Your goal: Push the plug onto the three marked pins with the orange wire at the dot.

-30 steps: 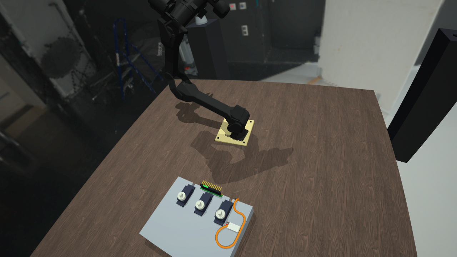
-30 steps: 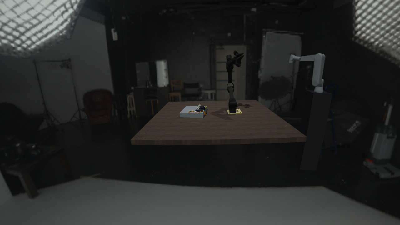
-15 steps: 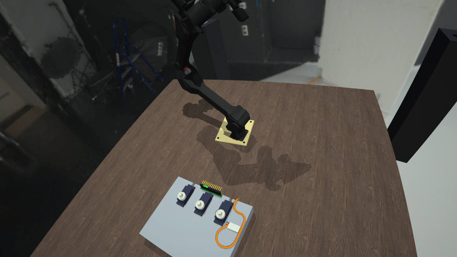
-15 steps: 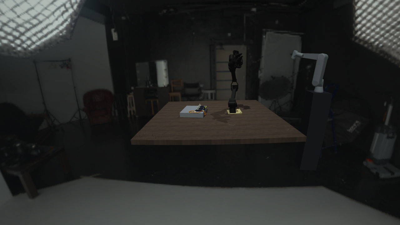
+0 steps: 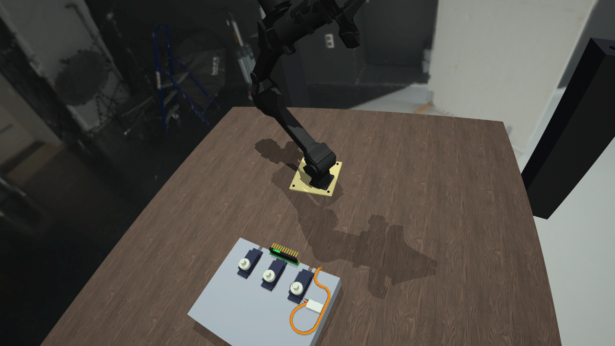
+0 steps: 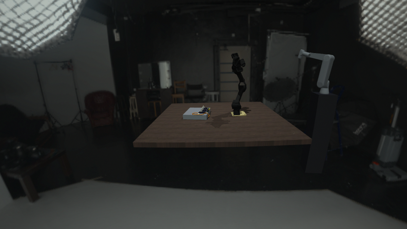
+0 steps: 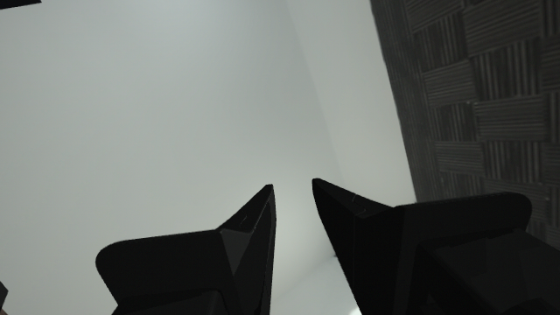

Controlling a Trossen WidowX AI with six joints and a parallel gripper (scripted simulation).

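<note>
Right now my gripper tip is 48 cm short of the grey printed holder, 11 cm to the left of it and 55 cm above it.
</note>
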